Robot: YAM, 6 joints.
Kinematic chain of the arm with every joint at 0, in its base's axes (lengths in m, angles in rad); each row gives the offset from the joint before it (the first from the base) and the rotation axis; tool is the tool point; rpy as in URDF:
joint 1: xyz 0 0 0.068 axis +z
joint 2: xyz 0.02 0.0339 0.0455 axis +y
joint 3: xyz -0.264 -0.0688 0 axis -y
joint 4: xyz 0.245 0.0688 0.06 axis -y
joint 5: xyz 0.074 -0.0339 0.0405 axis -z
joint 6: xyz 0.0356 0 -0.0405 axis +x
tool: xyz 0 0 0 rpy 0 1.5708 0
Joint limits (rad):
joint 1: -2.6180..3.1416
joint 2: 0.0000..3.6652
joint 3: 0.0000..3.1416
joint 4: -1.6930..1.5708
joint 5: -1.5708..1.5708
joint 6: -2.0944..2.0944
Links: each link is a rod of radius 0.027 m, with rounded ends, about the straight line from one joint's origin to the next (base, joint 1, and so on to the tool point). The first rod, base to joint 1, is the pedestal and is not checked.
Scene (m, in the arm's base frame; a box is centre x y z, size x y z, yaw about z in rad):
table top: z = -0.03
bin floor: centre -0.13 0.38 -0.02 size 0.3 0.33 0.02 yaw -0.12
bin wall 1: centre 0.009 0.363 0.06 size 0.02 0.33 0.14 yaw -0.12
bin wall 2: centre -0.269 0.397 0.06 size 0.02 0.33 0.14 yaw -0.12
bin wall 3: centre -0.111 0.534 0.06 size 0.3 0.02 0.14 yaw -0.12
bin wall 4: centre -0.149 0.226 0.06 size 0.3 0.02 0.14 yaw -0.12
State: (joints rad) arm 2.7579 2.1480 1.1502 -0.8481 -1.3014 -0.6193
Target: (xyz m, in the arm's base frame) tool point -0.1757 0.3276 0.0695
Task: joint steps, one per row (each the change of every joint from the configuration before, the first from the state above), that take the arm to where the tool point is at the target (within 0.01 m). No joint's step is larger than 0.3 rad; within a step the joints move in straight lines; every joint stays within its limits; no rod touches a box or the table.
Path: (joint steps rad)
1: -0.1209 -0.1770 0.1032 -0.1354 -0.0357 0.0799
2: -0.1209 -0.1770 0.1033 -0.1354 -0.0357 0.0800
3: -0.2728 0.0196 0.0495 0.1587 0.0328 -0.0800
4: -0.2728 0.0196 0.0495 0.1586 0.0327 -0.0799
5: 0.0005 0.2155 -0.0675 0.0224 0.0192 0.0000
6: 0.0005 0.2155 -0.0675 0.0224 0.0192 0.0000

